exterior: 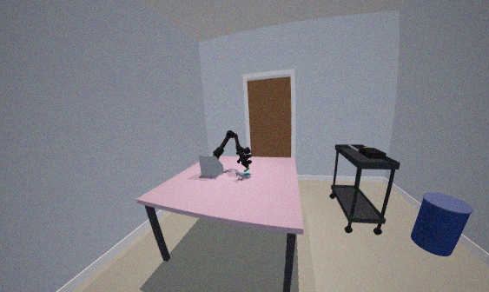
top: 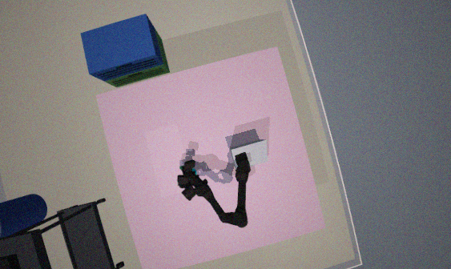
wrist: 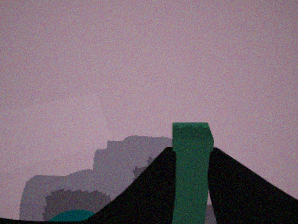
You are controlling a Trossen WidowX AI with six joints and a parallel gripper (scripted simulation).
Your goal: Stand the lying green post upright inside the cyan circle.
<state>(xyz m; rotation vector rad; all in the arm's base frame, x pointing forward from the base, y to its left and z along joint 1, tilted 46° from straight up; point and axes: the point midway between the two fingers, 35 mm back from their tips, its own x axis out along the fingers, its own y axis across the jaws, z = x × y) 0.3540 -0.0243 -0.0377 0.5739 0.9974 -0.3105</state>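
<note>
The cyan circle lies 90 mm below my gripper tip, 60 mm to the left of it and 30 mm behind it. The rest, counted from my gripper tip: green post 10 mm below, 10 mm behind.
</note>
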